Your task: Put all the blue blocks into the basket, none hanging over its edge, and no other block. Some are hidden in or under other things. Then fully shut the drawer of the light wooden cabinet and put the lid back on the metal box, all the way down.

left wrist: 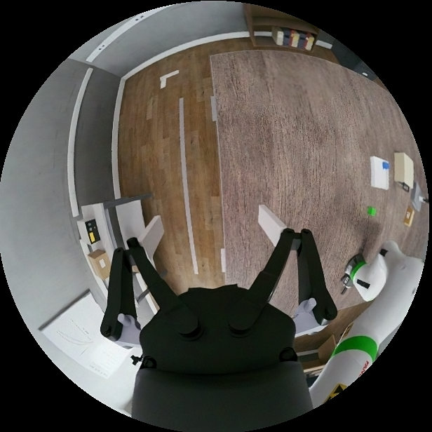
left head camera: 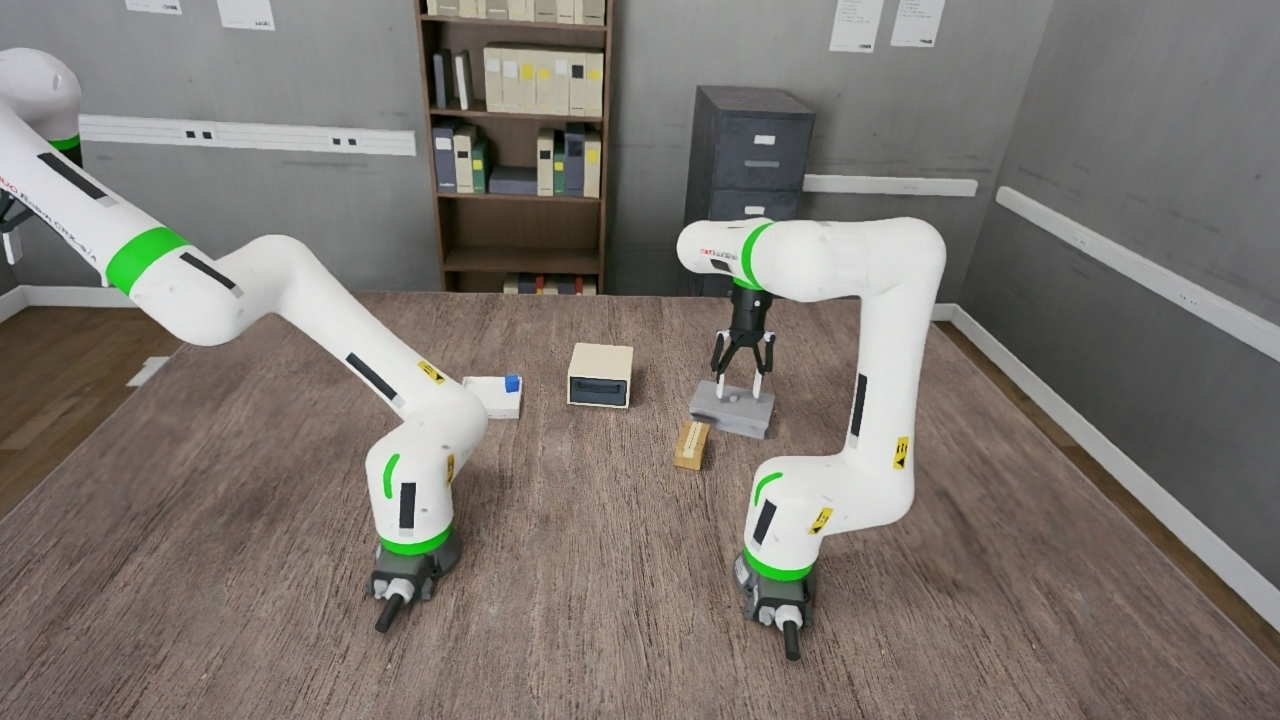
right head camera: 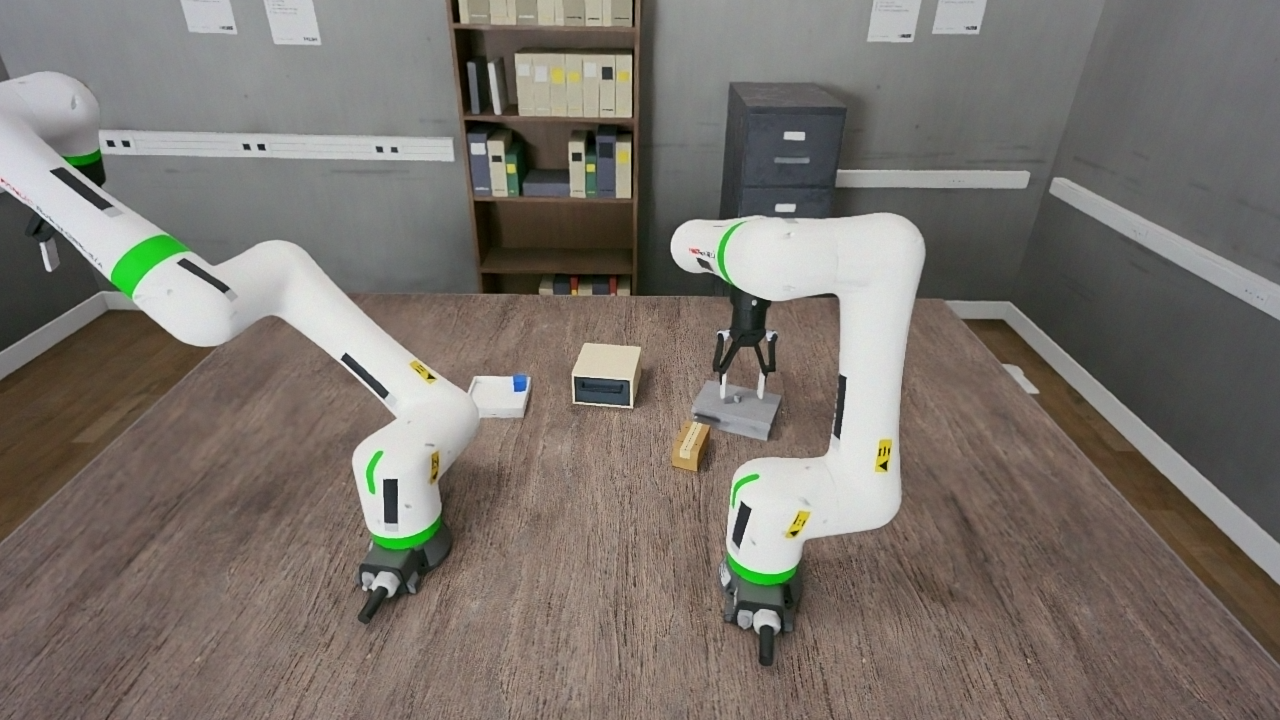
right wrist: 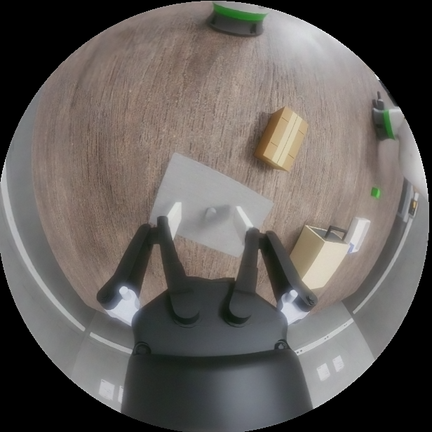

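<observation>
The metal box [left head camera: 729, 426] [right head camera: 732, 427] has its grey lid [left head camera: 707, 405] [right head camera: 711, 405] [right wrist: 200, 180] on, with a small knob [left head camera: 733, 397] [right head camera: 737, 398] [right wrist: 211, 212] on top. My right gripper [left head camera: 738, 394] [right head camera: 742, 394] [right wrist: 207, 212] is open, its fingertips on either side of the knob, just above the lid. My left gripper [left wrist: 209, 218] is open, high off the table's left edge. A blue block [left head camera: 512, 383] [right head camera: 519, 383] [left wrist: 385, 165] is in the white basket [left head camera: 503, 413] [right head camera: 505, 412] [left wrist: 380, 181]. The light wooden cabinet [left head camera: 600, 360] [right head camera: 607, 360] [right wrist: 320, 255] has its dark drawer [left head camera: 598, 392] [right head camera: 602, 391] apparently shut.
A cardboard-coloured box [left head camera: 691, 445] [right head camera: 690, 446] [right wrist: 282, 139] with a pale strip lies in front of the metal box. A green block [left wrist: 371, 211] [right wrist: 375, 192] lies near the basket, hidden by the left arm in the head views. The left arm's base stands in front of the basket.
</observation>
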